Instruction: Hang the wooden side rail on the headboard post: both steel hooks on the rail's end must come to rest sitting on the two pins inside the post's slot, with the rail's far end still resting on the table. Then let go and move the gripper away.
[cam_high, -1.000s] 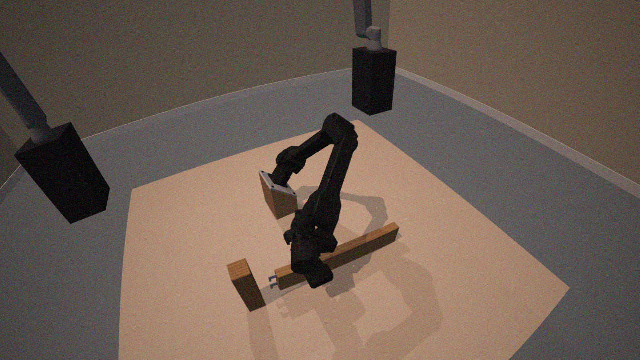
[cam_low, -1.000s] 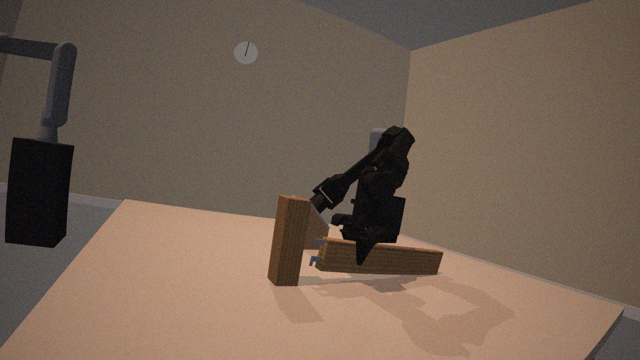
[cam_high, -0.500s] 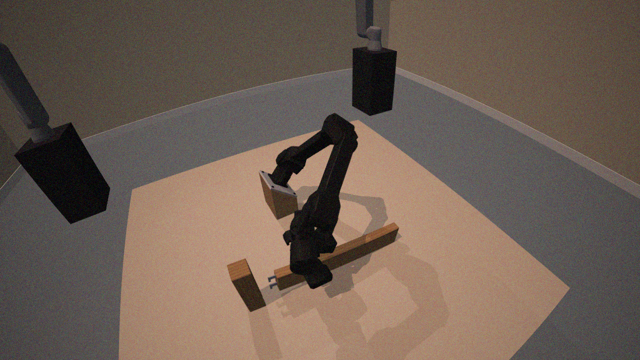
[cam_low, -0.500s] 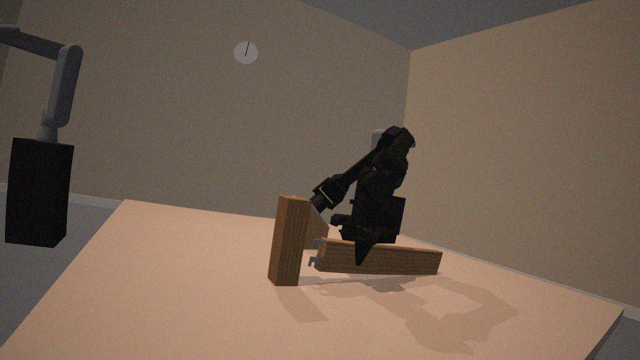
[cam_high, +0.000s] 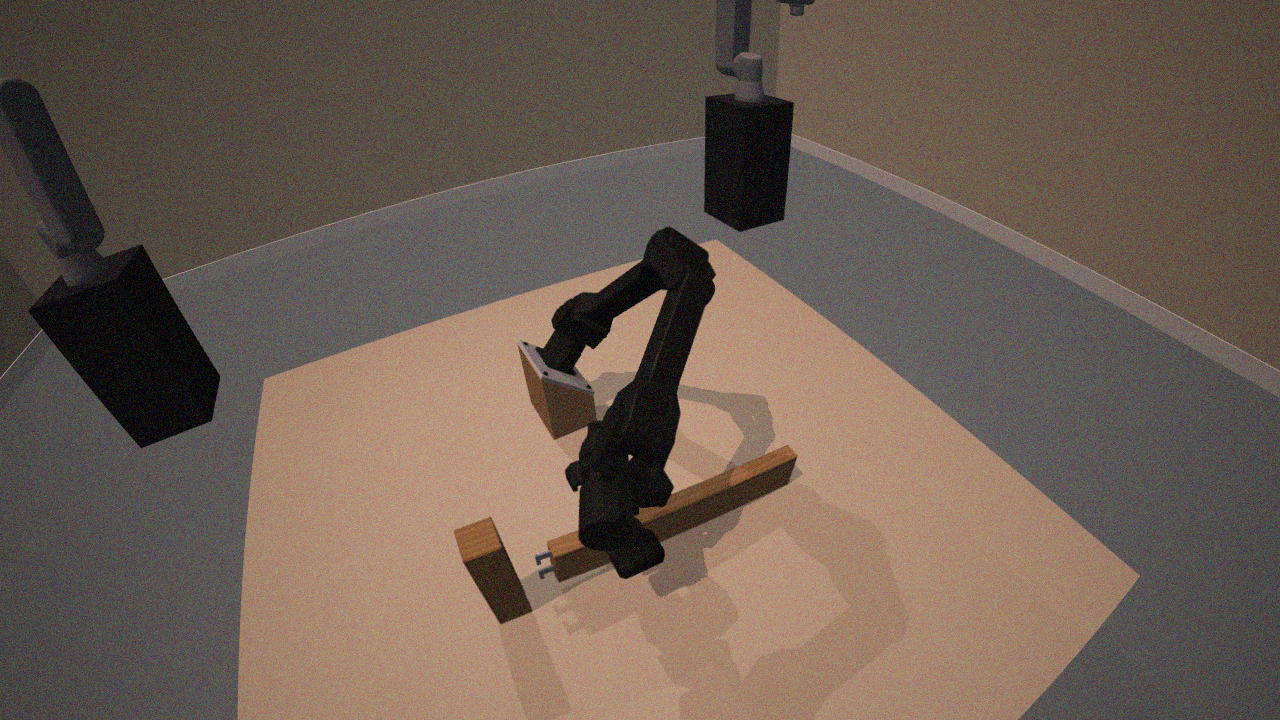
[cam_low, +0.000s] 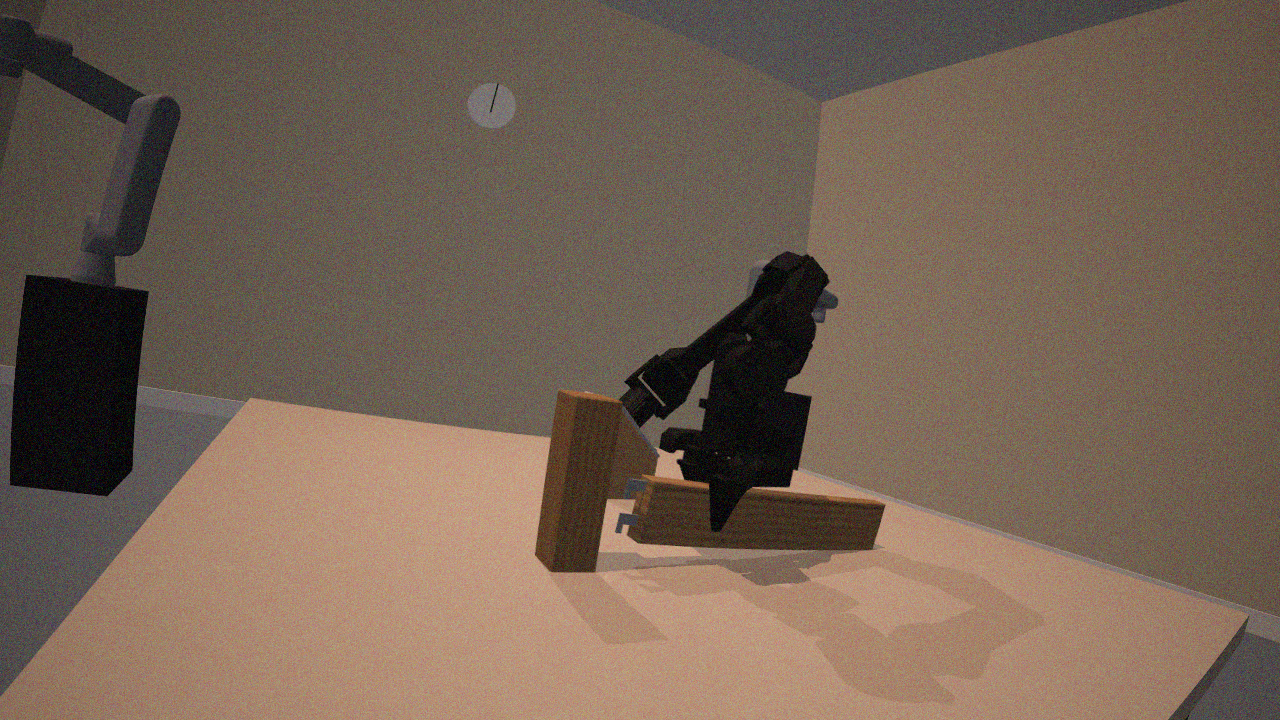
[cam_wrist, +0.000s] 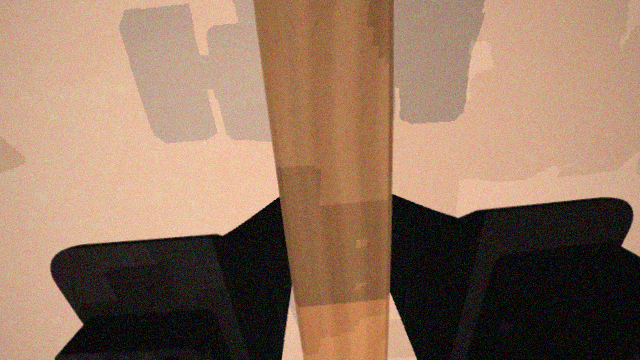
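My gripper tip is now 10 mm past the headboard post, 170 mm to the left of it and 40 mm below it.
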